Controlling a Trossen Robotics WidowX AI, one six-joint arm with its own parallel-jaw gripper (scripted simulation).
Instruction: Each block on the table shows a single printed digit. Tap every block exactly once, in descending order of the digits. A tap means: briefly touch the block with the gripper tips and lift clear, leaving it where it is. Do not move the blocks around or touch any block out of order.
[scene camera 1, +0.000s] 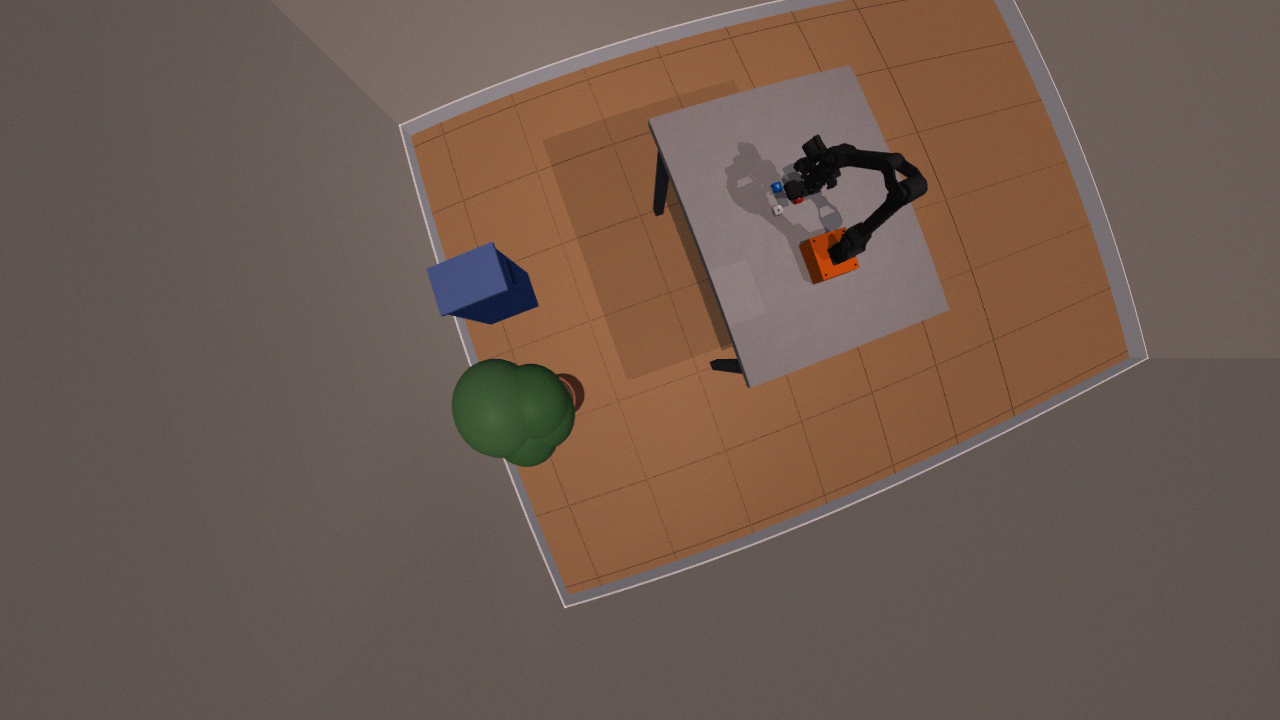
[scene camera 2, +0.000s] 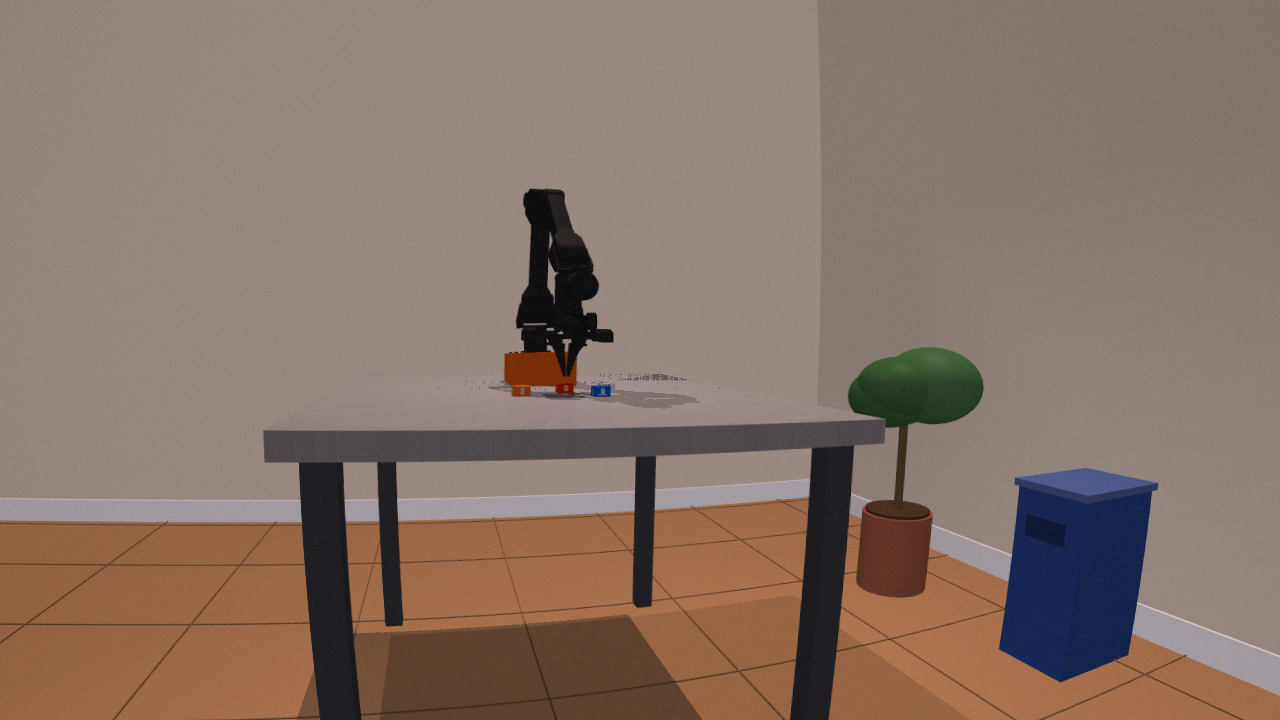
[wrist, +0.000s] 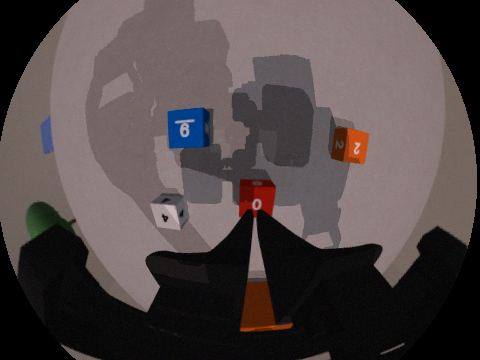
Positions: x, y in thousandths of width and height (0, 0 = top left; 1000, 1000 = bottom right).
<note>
My gripper (scene camera 2: 443, 523) is shut, holding nothing. Further things: a red block (wrist: 530, 540), an orange block (wrist: 728, 404) and a white block (wrist: 353, 588).
My gripper also shows in scene camera 1 (scene camera 1: 625, 273) and in the wrist view (wrist: 530, 596). Scene camera 1 misses the orange block, which is hidden by my gripper.
</note>
